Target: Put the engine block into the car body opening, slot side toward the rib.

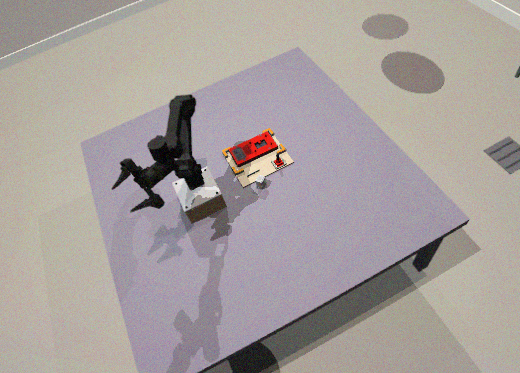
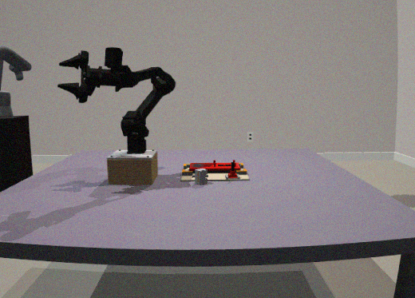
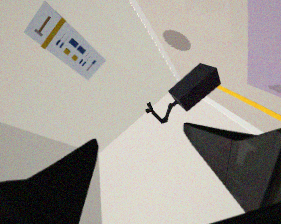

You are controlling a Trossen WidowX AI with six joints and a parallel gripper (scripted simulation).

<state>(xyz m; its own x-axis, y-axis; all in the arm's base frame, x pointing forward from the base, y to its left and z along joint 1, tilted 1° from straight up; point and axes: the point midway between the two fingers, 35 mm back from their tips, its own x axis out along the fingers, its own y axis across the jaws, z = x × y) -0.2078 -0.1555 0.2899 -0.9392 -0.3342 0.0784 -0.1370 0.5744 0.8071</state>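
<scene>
Right now my gripper tip is 480 mm short of the engine block, 60 mm to the right of it and 370 mm above it.
</scene>
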